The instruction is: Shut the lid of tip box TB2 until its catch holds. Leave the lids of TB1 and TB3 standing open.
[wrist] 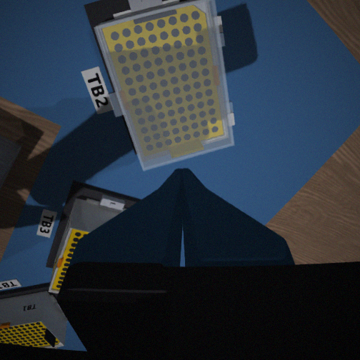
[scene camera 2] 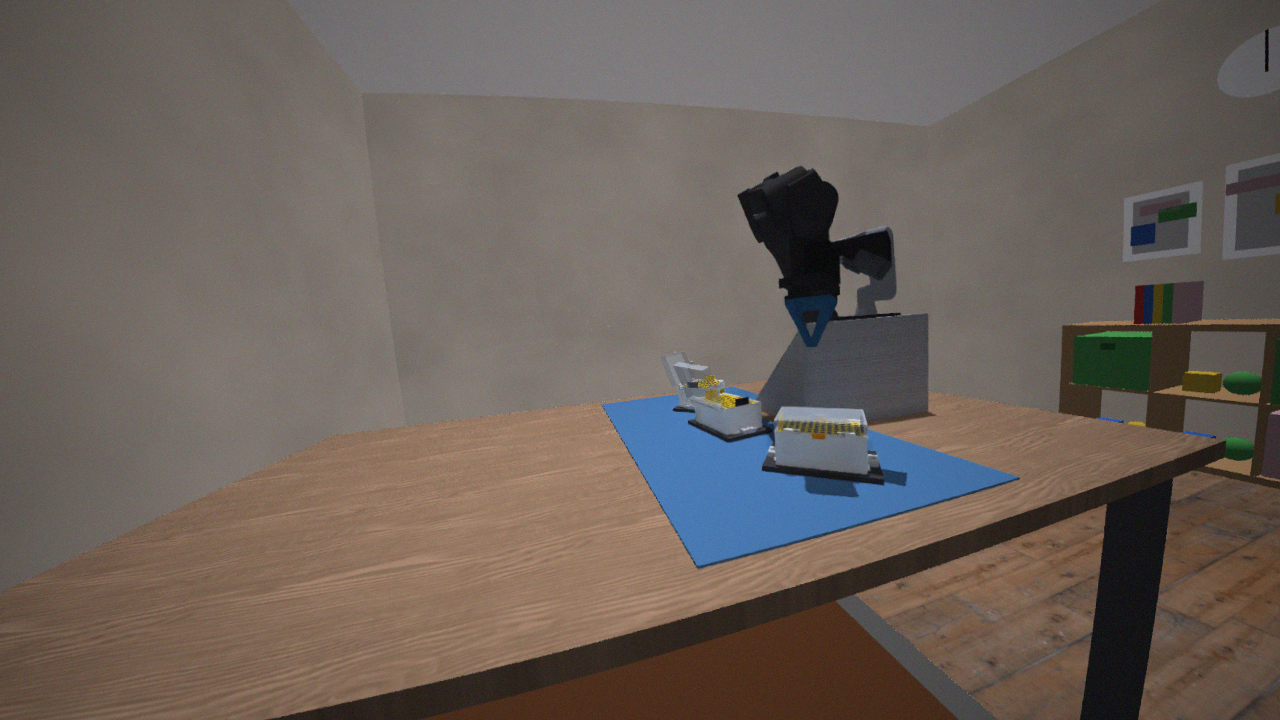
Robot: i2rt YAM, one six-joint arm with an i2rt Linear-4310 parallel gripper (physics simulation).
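Frame: origin at the arm's base, x ahead, y left, z up, level; centimetres.
Where they show: gripper, fingertip midpoint: (scene camera 2: 811, 347); arm's base, origin of the base link: (scene camera 2: 839, 359).
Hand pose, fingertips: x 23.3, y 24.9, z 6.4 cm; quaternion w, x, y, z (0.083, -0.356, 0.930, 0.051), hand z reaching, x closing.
Each offset is from my fingertips to the top centre of the thing. "spot": to the spot under its first point. Level surfaces: height alone.
Tip box TB2 {dx -0.5, dy +0.8, dz -10.2 cm} (scene camera 2: 820, 453) (wrist: 167, 95) is nearest in the scene view, its clear lid {spot: dx +0.3, dy +2.2, dz -10.2 cm} (scene camera 2: 820, 415) lying down over the yellow tip rack. An orange tab {spot: dx +2.6, dy +4.9, dz -12.3 cm} (scene camera 2: 818, 436) shows on its side; whether the catch holds cannot be told. My gripper (scene camera 2: 810, 343) (wrist: 182, 179) is shut and empty, above the boxes and apart from them; in the wrist view its tips show just beyond TB2's lower edge. TB3 {dx +5.4, dy -21.1, dz -11.3 cm} (scene camera 2: 726, 416) (wrist: 70, 262) stands behind TB2, with its rack uncovered and partly hidden by the gripper in the wrist view. TB1 (wrist: 32, 333) is farther back, its rack uncovered. A raised clear lid {spot: dx +16.3, dy -23.8, dz -4.7 cm} (scene camera 2: 675, 369) stands at the far end.
The boxes are on a blue mat {dz -17.9 cm} (scene camera 2: 707, 523) (wrist: 300, 125) on the wooden table {dz -18.2 cm} (scene camera 2: 402, 537). A grey block (scene camera 2: 872, 367) stands beside the mat, behind my gripper in the scene view. A shelf unit (scene camera 2: 1169, 358) with bins stands at the right, beyond the table.
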